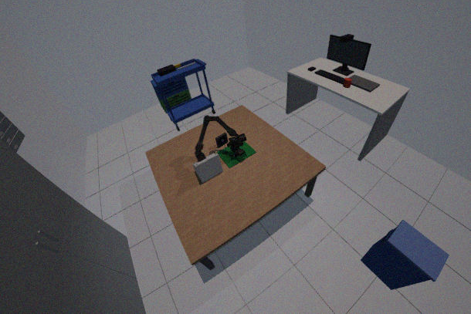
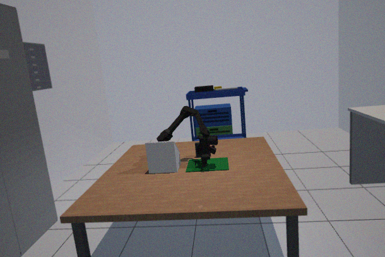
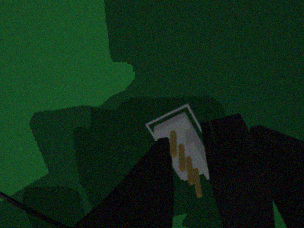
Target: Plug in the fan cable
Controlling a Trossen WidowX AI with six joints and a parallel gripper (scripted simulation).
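Now: gripper tip 1 cm to the left of the fan plug, 1 cm below it and 1 cm past it. Also, from my gripper tip: green board 3 cm to the left, 3 cm below, 2 cm ahead; black fan 21 cm to the left, 4 cm above, 1 cm behind; four-pin fan header 2 cm below, 1 cm to the left, 1 cm behind.
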